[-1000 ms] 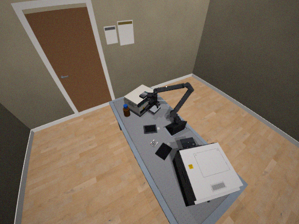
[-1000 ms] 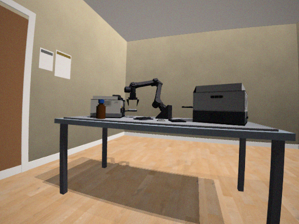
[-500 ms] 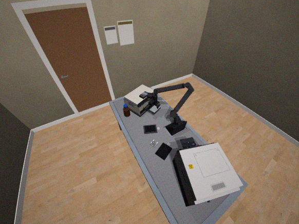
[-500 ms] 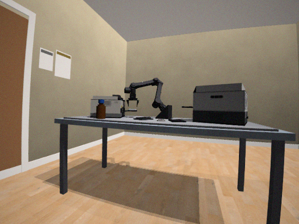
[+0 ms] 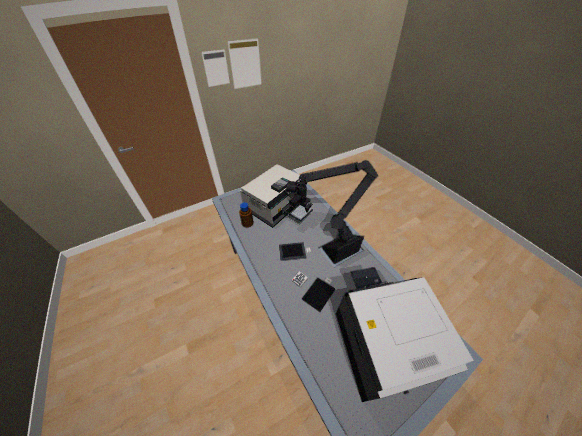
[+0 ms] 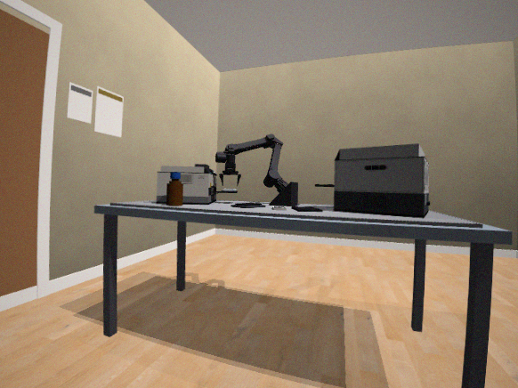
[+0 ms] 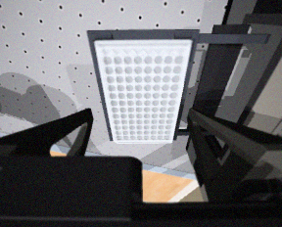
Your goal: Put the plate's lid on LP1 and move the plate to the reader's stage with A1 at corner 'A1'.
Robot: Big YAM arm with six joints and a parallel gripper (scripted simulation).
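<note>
Now: hand 30 mm above the well plate. The rest, counted from my hand: brown capped bottle 350 mm ahead, 180 mm to the right, 10 mm below; grey-blue LP1 pad 200 mm to the left, 200 mm ahead, 120 mm below; dark see-through lid 200 mm to the left, 200 mm ahead, 110 mm below.
</note>
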